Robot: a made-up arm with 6 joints.
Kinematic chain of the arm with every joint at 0, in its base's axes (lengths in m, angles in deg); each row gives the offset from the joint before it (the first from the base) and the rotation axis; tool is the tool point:
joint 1: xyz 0 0 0.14 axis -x
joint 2: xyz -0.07 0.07 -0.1 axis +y
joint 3: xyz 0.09 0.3 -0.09 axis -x
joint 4: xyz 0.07 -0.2 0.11 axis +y
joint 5: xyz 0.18 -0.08 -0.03 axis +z
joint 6: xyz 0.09 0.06 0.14 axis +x
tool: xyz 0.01 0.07 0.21
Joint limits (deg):
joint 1: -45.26..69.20
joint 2: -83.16..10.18
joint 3: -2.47..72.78
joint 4: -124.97..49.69
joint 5: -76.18..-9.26
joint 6: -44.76..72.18
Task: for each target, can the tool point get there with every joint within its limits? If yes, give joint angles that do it. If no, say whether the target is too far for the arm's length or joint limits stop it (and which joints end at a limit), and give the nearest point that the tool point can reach.
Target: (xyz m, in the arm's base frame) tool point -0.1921 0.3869 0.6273
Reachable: yes | joints -4.15 -16.73 32.74 -67.14 -71.08 -16.84
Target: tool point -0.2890 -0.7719 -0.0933
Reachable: no: joint limits stop it (at a limit: joint 1, joint 2, joint 3, joint 4, joint 5) | nearest point -0.2454 -0.3470 -0.0181 | short by 0.434 m
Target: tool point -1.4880 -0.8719 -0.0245
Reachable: no: too far | nearest point -0.5295 -0.1575 -0.1034 | short by 1.198 m
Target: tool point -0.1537 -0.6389 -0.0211
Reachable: no: joint limits stop it (at a limit: joint 1, joint 2, joint 3, joint 4, joint 5) | nearest point -0.1893 -0.3475 -0.0075 | short by 0.294 m
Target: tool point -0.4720 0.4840 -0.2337
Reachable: yes | joints 57.60 -50.76 44.93 -74.84 -61.29 -17.69
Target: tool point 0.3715 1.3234 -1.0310
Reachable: no: too far | nearest point 0.1911 0.6734 -0.4559 | short by 0.886 m
